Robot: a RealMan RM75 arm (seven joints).
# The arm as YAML. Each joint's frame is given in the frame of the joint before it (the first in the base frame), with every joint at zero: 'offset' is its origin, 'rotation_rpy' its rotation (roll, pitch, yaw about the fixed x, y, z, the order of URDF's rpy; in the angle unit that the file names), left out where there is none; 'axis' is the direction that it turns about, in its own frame. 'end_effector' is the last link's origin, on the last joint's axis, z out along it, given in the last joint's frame.
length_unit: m
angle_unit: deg
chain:
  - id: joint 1
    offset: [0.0, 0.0, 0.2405]
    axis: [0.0, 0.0, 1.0]
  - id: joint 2
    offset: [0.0, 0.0, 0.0]
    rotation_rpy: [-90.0, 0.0, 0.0]
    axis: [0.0, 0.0, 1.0]
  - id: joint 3
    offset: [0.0, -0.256, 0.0]
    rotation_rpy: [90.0, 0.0, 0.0]
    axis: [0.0, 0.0, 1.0]
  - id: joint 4
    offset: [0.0, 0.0, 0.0]
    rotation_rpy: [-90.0, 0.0, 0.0]
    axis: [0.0, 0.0, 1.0]
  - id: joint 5
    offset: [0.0, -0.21, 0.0]
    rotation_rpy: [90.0, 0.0, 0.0]
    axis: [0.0, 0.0, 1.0]
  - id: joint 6
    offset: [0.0, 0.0, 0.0]
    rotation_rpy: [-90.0, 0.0, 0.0]
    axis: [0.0, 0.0, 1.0]
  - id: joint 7
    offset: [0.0, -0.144, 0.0]
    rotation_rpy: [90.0, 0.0, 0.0]
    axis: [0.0, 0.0, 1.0]
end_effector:
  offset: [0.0, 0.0, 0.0]
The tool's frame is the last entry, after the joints.
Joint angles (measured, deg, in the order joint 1, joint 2, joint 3, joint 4, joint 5, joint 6, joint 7), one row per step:
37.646 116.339 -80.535 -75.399 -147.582 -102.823 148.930
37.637 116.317 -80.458 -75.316 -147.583 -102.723 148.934
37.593 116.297 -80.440 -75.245 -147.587 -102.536 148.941
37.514 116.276 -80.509 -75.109 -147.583 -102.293 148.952
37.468 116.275 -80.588 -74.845 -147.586 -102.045 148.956
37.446 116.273 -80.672 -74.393 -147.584 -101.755 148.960
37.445 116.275 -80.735 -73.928 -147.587 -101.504 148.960
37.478 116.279 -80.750 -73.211 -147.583 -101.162 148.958
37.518 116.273 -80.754 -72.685 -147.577 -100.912 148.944
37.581 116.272 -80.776 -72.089 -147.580 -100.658 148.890
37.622 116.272 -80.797 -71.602 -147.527 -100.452 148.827
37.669 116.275 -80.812 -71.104 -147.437 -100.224 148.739
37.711 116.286 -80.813 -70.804 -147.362 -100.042 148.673
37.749 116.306 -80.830 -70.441 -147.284 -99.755 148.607
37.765 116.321 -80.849 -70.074 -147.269 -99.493 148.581
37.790 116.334 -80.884 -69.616 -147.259 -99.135 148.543
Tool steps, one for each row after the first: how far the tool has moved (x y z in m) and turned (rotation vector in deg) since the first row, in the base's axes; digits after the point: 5 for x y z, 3 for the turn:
0.00037 0.00030 0.00015 0.115 0.041 -0.070
0.00083 0.00062 0.00014 0.267 0.075 -0.098
0.00162 0.00077 -0.00020 0.374 0.075 -0.156
0.00259 0.00085 -0.00088 0.407 0.062 -0.280
0.00402 0.00092 -0.00187 0.387 0.035 -0.524
0.00540 0.00095 -0.00283 0.341 0.004 -0.784
0.00737 0.00110 -0.00411 0.289 -0.005 -1.207
0.00875 0.00127 -0.00497 0.253 -0.013 -1.494
0.01023 0.00141 -0.00601 0.156 -0.046 -1.776
0.01139 0.00142 -0.00693 0.047 -0.021 -2.001
0.01246 0.00146 -0.00792 -0.071 0.048 -2.200
0.01293 0.00162 -0.00860 -0.117 0.134 -2.278
0.01355 0.00188 -0.00952 -0.122 0.238 -2.356
0.01446 0.00205 -0.01032 -0.107 0.268 -2.505
0.01561 0.00234 -0.01132 -0.066 0.294 -2.661

